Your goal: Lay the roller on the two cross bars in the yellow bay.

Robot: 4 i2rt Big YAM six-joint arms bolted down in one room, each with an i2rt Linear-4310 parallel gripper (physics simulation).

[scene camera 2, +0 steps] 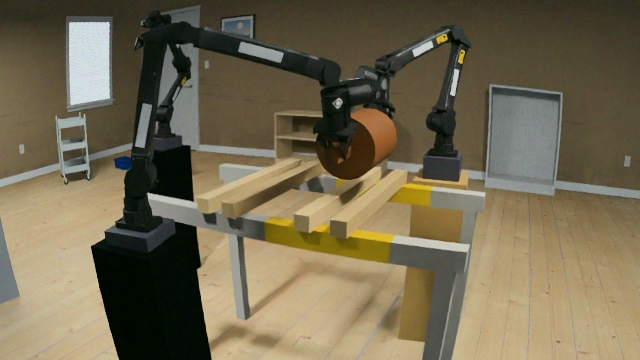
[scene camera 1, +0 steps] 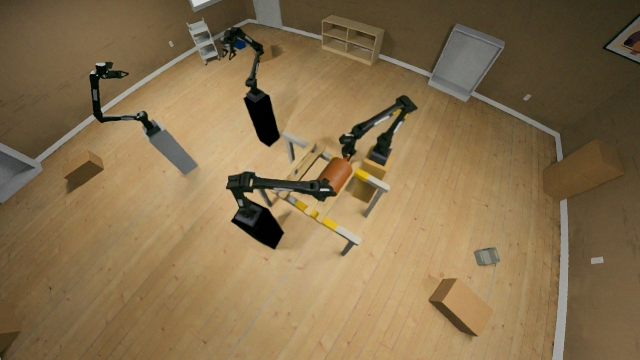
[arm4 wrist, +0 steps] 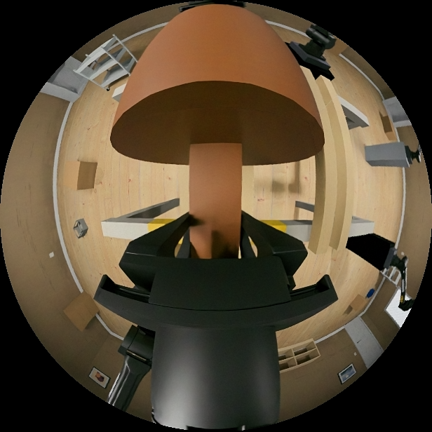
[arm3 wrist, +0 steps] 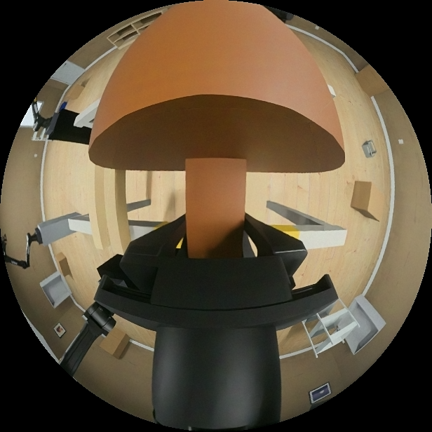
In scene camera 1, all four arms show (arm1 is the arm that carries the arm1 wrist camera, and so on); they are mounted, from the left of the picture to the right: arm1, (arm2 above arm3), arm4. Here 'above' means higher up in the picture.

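Observation:
The brown roller (arm3 wrist: 215, 60) (arm4 wrist: 215, 55) (scene camera 1: 335, 173) (scene camera 2: 382, 135) is held level by its end stubs, above the two cross bars (scene camera 2: 320, 207) (scene camera 2: 367, 205) that span the yellow bay (scene camera 2: 325, 241). It lies along the bars; a gap shows under it in scene camera 2. Arm3's gripper (arm3 wrist: 215, 237) (scene camera 1: 327, 190) is shut on the near stub. Arm4's gripper (arm4 wrist: 215, 237) (scene camera 1: 348, 154) is shut on the far stub. Arm2's gripper (scene camera 1: 228, 52) looks open, high at the upper left. Arm1's gripper (scene camera 1: 120, 74) is at the far left, too small to judge.
Two more cross bars (scene camera 2: 250, 182) (scene camera 2: 275, 192) lie left of the roller on the grey rails (scene camera 2: 435, 252). Arm pedestals (scene camera 1: 172, 150) (scene camera 1: 262, 120) (scene camera 1: 262, 227) stand around the frame. Cardboard boxes (scene camera 1: 462, 307) (scene camera 1: 83, 167) and a wooden shelf (scene camera 1: 351, 25) stand farther off.

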